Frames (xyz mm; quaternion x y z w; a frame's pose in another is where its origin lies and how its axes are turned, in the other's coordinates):
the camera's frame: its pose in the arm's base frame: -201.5 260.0 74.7 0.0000 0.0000 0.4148 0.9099
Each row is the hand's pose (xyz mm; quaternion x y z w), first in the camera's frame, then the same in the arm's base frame.
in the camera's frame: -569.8 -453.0 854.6 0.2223 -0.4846 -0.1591 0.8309
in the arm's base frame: -233.3 -467.2 929.3 0.4033 -0.3487 0.1999 0.8221
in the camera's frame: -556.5 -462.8 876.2 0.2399 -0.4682 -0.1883 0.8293
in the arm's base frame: -217.1 -463.6 950.9 0.4125 -0.3265 0.1727 0.8327
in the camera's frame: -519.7 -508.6 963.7 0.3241 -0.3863 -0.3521 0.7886
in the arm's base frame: -158.4 -465.9 1038.4 0.4551 -0.2170 0.0067 0.8636
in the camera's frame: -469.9 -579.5 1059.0 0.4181 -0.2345 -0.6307 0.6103
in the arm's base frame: -72.2 -474.8 1133.7 0.4777 -0.0399 -0.3207 0.8169
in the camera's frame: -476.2 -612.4 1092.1 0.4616 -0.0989 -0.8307 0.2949
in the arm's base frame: -51.5 -501.1 1166.8 0.4611 0.1015 -0.6336 0.6129
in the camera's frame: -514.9 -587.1 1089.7 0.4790 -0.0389 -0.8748 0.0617
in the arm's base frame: -96.0 -513.7 1164.4 0.4520 0.1633 -0.7704 0.4190
